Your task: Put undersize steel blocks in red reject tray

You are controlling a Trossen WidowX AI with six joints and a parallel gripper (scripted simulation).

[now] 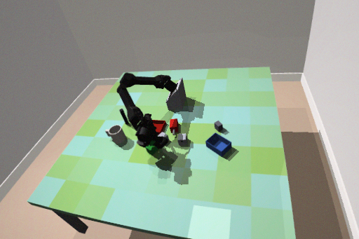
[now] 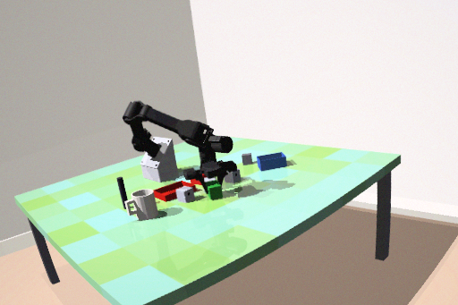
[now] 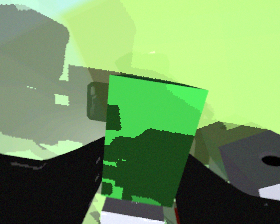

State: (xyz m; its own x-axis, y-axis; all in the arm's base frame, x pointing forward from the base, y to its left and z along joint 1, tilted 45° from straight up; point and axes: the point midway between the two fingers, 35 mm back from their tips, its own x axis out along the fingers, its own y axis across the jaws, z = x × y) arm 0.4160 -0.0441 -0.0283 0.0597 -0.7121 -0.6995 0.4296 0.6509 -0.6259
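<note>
The green GO gauge is 20 mm above my gripper tip and 10 mm behind it. The rest, counted from my gripper tip: steel block (140 mm to the left, 60 mm behind, 10 mm above); then mug (280 mm to the right, 40 mm behind, 30 mm above); then red reject tray (150 mm behind, 80 mm to the right).
</note>
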